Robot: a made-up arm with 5 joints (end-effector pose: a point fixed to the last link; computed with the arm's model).
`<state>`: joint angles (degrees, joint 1 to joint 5).
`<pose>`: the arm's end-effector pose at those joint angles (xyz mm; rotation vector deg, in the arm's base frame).
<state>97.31 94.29 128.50 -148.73 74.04</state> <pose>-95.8 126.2 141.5 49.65 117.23 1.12</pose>
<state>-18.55 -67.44 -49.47 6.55 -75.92</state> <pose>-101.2 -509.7 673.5 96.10 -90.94 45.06</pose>
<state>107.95 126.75 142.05 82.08 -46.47</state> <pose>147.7 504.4 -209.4 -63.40 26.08 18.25</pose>
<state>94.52 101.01 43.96 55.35 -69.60</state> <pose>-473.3 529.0 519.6 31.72 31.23 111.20</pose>
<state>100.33 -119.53 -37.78 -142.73 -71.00</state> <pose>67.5 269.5 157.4 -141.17 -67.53 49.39</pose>
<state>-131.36 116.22 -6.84 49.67 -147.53</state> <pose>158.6 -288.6 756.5 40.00 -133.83 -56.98</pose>
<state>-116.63 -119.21 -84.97 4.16 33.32</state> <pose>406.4 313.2 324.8 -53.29 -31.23 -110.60</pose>
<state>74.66 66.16 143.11 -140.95 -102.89</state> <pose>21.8 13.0 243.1 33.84 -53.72 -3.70</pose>
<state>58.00 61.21 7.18 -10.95 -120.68</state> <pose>-82.7 -146.8 804.6 -109.71 -57.14 -63.43</pose>
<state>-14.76 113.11 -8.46 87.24 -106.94</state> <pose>-511.1 -69.7 563.0 27.87 122.47 104.86</pose>
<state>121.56 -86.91 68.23 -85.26 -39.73</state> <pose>369.6 229.6 141.4 -39.46 35.26 37.56</pose>
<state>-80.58 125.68 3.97 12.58 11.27</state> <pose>199.7 -256.2 720.9 17.89 9.42 -43.84</pose>
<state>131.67 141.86 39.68 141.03 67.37</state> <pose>278.4 286.3 262.5 -86.41 -147.09 -53.69</pose>
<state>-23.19 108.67 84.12 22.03 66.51</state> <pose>-53.0 -669.8 182.9 127.98 93.03 -31.11</pose>
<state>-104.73 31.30 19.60 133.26 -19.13</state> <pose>493.8 21.1 249.1 96.06 71.92 -0.95</pose>
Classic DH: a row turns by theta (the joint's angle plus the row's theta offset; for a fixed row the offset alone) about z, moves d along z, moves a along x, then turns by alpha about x. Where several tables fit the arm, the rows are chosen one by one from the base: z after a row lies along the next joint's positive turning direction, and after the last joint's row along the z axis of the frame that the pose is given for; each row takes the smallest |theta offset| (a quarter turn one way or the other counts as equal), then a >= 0, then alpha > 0; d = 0 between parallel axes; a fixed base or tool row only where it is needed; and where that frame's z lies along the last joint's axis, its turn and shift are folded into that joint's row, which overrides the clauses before.
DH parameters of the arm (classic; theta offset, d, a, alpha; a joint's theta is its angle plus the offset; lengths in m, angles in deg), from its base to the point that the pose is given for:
base (fixed): 0 0 0 180
joint 1: -40.88 0 -0.129 0
joint 2: 40.88 -0.183 0.0417 90
joint 3: -90 -0.0466 0.2601 -90
joint 4: 0 0.0421 0.3122 90
joint 5: 90 0.0989 0.0819 90
tool (fixed): 0 -0.0244 0 0

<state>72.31 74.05 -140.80 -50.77 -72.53</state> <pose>310.4 -28.4 -90.0 141.25 -13.53 -27.06</pose>
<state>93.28 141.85 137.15 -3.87 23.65</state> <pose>-312.7 316.6 -263.8 -153.73 76.61 28.03</pose>
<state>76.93 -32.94 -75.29 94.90 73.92</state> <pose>-498.0 65.4 309.1 21.19 -9.60 48.18</pose>
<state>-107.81 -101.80 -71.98 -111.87 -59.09</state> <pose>199.3 -315.3 292.4 124.18 -117.52 43.80</pose>
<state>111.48 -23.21 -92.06 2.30 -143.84</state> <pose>-24.1 724.0 150.2 89.68 96.29 -47.67</pose>
